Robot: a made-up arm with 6 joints.
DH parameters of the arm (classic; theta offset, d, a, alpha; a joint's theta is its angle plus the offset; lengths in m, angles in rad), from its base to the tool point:
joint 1: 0 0.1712 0 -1.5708
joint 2: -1.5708 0 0.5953 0
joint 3: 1.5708 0.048 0 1.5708
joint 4: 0 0.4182 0 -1.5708
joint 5: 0 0 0 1.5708
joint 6: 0 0.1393 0 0
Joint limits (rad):
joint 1: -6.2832..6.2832
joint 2: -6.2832..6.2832
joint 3: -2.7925..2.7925
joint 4: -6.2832..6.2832
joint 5: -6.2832..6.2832
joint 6: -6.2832..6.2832
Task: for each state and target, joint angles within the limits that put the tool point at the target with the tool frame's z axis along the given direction. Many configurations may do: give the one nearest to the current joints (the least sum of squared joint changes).
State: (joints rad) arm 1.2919 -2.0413 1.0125 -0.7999 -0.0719 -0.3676
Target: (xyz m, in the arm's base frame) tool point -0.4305 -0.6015 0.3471 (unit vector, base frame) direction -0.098 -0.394 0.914
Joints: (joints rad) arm 0.9892 -2.1490 1.6848 -1.1108 0.1507 -0.3676
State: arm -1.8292 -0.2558 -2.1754 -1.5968 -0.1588 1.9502
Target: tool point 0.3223 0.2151 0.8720 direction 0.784 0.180 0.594
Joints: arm -2.2444 0.2288 -1.7080 -2.3885 -0.8210 1.9502
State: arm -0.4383 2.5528 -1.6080 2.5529 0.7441 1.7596
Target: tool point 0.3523 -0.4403 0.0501 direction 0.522 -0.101 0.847
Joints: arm -1.0845 2.7489 -2.0163 2.2265 0.5500 1.7596
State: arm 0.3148 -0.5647 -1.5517 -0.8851 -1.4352 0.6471
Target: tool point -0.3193 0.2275 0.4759 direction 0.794 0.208 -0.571
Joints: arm -0.3311 -0.1769 -1.8973 -0.5014 -1.8998 0.6471
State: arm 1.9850 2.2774 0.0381 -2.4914 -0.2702 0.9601
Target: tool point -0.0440 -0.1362 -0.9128 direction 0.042 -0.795 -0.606
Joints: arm 2.5851 2.9763 0.3314 -2.0619 -0.8330 0.9601
